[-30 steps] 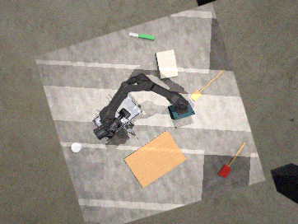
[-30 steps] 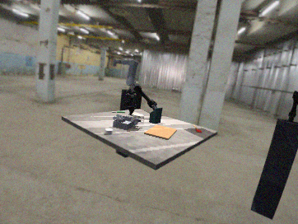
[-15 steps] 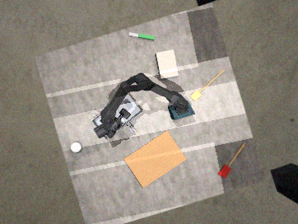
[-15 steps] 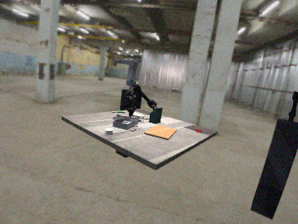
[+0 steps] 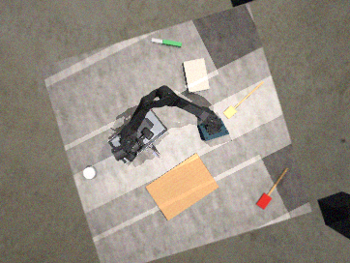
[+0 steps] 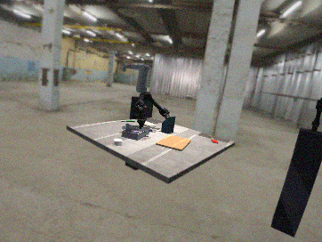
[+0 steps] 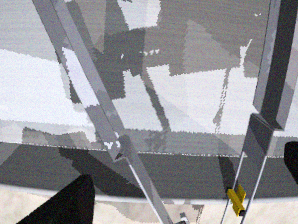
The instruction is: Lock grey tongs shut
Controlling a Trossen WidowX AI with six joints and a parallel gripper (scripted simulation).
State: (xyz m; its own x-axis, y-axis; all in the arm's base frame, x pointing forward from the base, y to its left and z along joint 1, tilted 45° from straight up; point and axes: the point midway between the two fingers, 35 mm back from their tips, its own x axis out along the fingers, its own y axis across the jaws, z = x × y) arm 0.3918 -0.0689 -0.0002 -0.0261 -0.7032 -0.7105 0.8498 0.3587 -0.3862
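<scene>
My gripper tip is now 50 mm above the grey roasting tin, 40 mm to the left of it and 10 mm short of it. Also, from my gripper tip: pad: 420 mm behind, 270 mm to the right, 70 mm below; then wooden board: 320 mm to the left, 140 mm behind, 70 mm below; then white puck: 350 mm ahead, 70 mm to the left, 60 mm below.
</scene>
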